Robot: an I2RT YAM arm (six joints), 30 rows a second.
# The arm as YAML. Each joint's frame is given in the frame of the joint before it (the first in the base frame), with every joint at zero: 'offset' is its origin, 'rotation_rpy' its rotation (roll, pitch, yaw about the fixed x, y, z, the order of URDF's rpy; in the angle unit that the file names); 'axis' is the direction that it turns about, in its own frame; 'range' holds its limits. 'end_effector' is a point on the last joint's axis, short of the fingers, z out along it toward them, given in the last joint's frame.
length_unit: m
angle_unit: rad
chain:
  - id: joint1
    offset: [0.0, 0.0, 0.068]
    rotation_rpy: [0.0, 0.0, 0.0]
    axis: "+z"
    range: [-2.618, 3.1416]
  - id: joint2
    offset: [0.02, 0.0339, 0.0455]
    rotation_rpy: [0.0, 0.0, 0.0]
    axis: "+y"
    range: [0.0, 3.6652]
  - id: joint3
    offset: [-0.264, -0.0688, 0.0]
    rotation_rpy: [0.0, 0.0, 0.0]
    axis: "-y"
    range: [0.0, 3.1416]
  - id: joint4
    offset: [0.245, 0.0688, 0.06]
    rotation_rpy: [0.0, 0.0, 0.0]
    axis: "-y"
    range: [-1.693, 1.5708]
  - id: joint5
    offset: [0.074, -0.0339, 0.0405]
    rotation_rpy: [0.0, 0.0, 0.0]
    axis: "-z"
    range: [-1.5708, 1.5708]
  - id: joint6
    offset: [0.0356, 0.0, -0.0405]
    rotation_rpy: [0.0, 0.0, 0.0]
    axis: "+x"
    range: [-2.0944, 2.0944]
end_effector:
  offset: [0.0, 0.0, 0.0]
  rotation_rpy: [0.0, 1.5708, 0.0]
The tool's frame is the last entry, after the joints.
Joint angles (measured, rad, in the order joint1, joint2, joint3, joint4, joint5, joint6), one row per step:
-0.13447 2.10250 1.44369 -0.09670 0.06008 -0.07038
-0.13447 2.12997 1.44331 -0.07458 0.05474 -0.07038
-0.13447 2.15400 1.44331 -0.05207 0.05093 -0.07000
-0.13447 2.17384 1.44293 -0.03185 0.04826 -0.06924
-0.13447 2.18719 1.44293 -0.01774 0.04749 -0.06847
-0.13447 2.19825 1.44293 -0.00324 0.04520 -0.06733
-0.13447 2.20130 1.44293 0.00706 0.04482 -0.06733
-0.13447 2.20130 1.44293 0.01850 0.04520 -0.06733
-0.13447 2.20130 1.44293 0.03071 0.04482 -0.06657
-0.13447 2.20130 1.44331 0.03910 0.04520 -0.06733
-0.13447 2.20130 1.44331 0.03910 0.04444 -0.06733
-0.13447 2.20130 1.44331 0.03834 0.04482 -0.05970
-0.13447 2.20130 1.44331 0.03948 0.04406 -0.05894
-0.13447 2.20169 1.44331 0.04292 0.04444 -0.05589
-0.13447 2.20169 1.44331 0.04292 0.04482 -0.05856
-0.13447 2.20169 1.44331 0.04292 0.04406 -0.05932
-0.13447 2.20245 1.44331 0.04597 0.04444 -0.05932
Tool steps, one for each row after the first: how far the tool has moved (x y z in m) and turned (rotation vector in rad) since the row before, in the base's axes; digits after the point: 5 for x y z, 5 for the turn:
0.00283 -0.00019 -0.01060 0.00441 0.00519 0.00388
0.00254 -0.00021 -0.00899 0.00308 0.00110 0.00249
0.00198 -0.00017 -0.00745 0.00237 -0.00036 0.00141
0.00133 -0.00015 -0.00492 0.00097 -0.00094 0.00003
0.00127 -0.00009 -0.00387 0.00191 -0.00378 0.00087
0.00081 -0.00010 -0.00056 -0.00071 -0.00722 0.00028
0.00084 -0.00013 0.00092 -0.00179 -0.01130 -0.00028
0.00089 -0.00011 0.00099 -0.00083 -0.01224 -0.00023
0.00067 -0.00010 0.00080 -0.00198 -0.00855 0.00022
0.00000 0.00003 0.00000 0.00050 -0.00007 0.00057
-0.00006 -0.00001 -0.00006 0.00549 -0.00032 -0.00531
0.00009 0.00002 0.00009 0.00090 -0.00131 0.00007
0.00025 -0.00005 0.00011 0.00160 -0.00343 -0.00229
0.00000 -0.00001 0.00000 -0.00223 0.00042 0.00146
0.00000 0.00003 0.00000 -0.00007 0.00004 0.00107
0.00023 -0.00004 -0.00009 -0.00055 -0.00224 -0.00029

